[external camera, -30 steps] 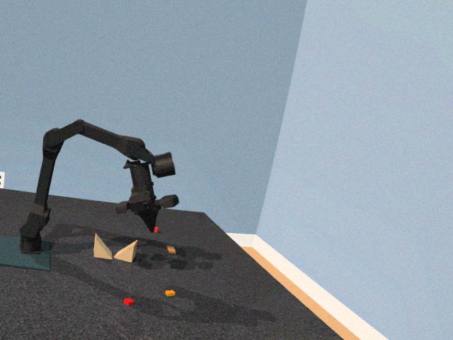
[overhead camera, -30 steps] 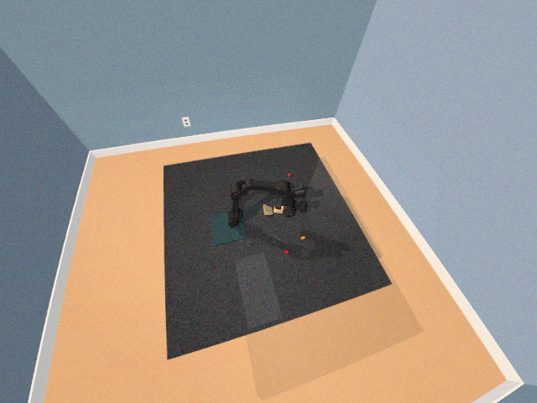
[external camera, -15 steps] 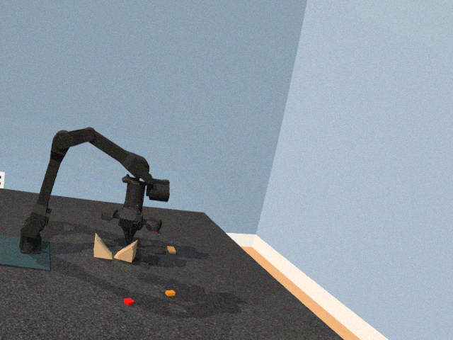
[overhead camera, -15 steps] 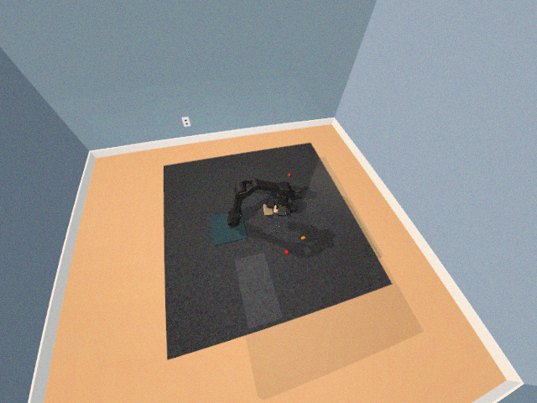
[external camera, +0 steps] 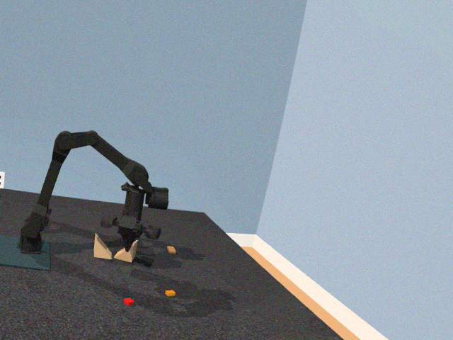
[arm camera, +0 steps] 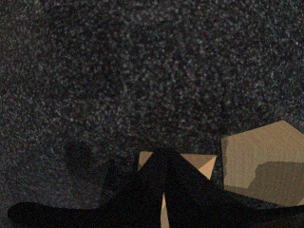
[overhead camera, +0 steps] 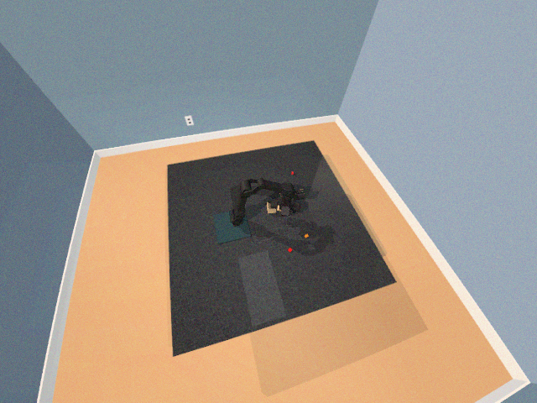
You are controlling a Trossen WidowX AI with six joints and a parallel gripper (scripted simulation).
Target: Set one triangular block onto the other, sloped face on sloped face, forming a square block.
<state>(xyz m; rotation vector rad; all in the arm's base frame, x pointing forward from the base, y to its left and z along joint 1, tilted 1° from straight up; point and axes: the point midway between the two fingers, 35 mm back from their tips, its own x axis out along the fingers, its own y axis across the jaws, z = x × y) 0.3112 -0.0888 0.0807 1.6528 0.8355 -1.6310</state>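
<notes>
Right now my gripper tip is 5 cm to the right of the triangular block, 3 cm short of it and 3 cm above it.
</notes>
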